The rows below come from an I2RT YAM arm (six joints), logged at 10 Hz.
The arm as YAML. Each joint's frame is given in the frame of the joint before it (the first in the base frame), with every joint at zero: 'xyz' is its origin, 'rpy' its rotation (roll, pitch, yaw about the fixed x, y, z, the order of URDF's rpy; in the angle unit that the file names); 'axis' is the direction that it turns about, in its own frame. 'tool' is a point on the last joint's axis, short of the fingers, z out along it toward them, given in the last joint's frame.
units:
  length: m
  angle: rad
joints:
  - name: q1
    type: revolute
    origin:
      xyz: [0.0, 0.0, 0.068]
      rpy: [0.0, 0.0, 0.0]
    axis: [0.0, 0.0, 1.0]
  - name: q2
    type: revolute
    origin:
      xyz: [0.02, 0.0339, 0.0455]
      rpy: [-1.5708, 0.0, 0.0]
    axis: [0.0, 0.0, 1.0]
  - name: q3
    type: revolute
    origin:
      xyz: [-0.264, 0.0, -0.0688]
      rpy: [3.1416, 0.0, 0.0]
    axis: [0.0, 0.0, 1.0]
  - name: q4
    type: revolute
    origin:
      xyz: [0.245, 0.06, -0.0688]
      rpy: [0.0, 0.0, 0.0]
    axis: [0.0, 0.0, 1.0]
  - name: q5
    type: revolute
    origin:
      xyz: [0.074, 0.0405, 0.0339]
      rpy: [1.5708, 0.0, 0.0]
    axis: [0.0, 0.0, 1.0]
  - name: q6
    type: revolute
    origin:
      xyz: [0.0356, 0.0, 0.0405]
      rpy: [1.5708, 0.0, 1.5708]
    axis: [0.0, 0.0, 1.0]
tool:
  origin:
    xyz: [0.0, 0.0, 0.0]
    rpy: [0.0, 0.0, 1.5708]
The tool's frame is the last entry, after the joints.
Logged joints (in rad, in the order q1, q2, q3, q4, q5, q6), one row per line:
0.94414 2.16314 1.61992 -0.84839 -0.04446 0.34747
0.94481 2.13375 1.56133 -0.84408 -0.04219 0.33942
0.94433 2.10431 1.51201 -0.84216 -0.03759 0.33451
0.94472 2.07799 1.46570 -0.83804 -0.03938 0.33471
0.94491 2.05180 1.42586 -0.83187 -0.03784 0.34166
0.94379 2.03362 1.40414 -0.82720 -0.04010 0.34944
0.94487 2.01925 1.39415 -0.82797 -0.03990 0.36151
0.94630 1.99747 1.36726 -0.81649 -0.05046 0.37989
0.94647 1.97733 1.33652 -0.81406 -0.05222 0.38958
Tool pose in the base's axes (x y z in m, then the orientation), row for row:
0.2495 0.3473 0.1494 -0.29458 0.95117 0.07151 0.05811
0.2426 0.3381 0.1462 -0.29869 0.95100 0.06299 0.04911
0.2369 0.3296 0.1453 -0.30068 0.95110 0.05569 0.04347
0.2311 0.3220 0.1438 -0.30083 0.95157 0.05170 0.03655
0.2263 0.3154 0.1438 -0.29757 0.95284 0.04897 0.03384
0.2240 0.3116 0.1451 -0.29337 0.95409 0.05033 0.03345
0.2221 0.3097 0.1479 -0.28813 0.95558 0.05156 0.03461
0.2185 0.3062 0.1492 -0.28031 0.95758 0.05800 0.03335
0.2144 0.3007 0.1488 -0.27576 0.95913 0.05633 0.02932
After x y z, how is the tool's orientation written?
As a quaternion, x y z w.
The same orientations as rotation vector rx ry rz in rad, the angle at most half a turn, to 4 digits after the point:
-0.8927 2.8825 0.2167
-0.9101 2.8977 0.1919
-0.9193 2.9080 0.1703
-0.9237 2.9218 0.1587
-0.9152 2.9306 0.1506
-0.9025 2.9352 0.1548
-0.8858 2.9376 0.1585
-0.8624 2.9461 0.1784
-0.8505 2.9582 0.1737

